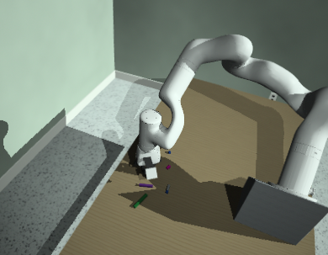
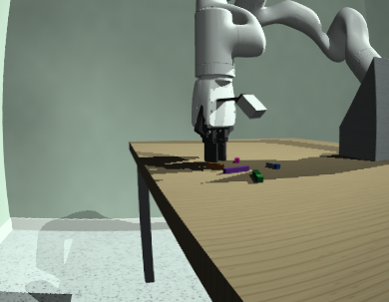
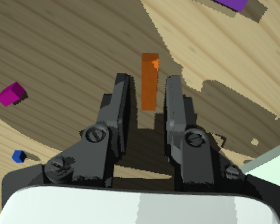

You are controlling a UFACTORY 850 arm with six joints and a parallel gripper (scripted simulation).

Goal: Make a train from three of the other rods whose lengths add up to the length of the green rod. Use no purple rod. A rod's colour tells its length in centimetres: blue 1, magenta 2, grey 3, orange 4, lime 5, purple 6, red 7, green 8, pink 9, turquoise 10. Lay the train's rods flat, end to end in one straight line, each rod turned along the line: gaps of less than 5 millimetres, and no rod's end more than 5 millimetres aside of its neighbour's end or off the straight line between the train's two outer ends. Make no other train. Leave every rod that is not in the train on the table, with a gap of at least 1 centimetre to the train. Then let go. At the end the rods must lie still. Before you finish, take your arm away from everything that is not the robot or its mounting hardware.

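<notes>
My gripper is now 120 mm past the grey rod, 30 mm to the right of it and 30 mm above it.
</notes>
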